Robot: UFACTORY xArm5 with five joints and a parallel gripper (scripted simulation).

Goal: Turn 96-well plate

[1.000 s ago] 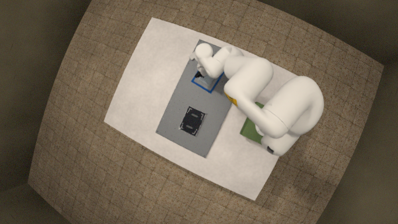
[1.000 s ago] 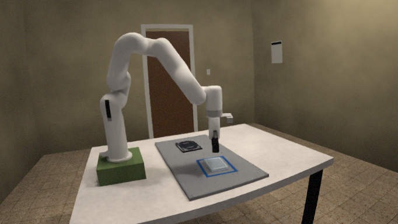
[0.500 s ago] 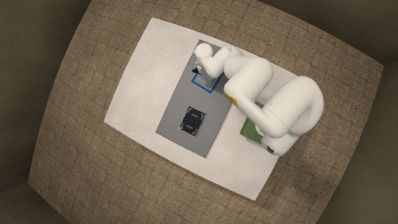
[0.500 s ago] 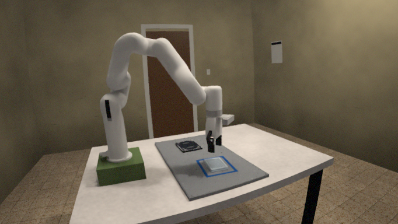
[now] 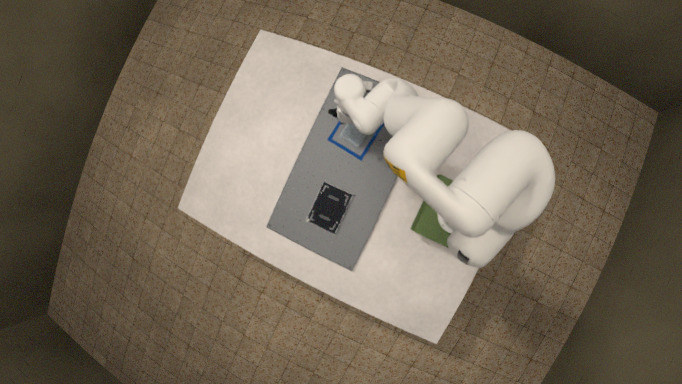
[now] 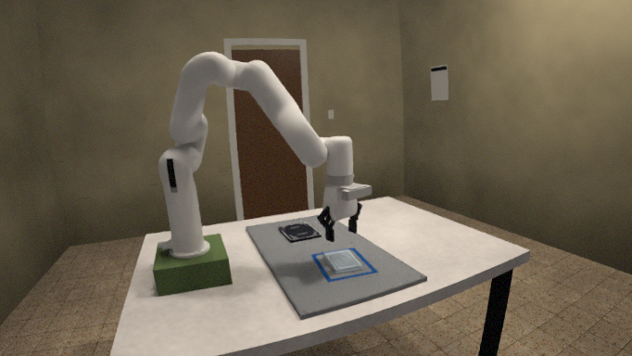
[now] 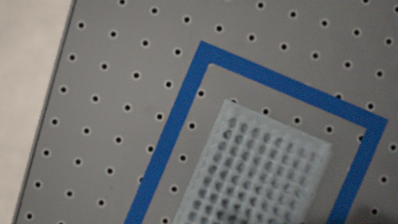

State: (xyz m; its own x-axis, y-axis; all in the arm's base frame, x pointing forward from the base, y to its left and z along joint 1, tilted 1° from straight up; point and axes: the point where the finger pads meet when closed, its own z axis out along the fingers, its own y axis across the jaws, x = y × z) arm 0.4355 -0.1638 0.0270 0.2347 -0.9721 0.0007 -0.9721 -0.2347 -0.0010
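The 96-well plate is 90 mm below my hand. Round my hand: plate nest: 320 mm to the left, 90 mm below, 20 mm behind.
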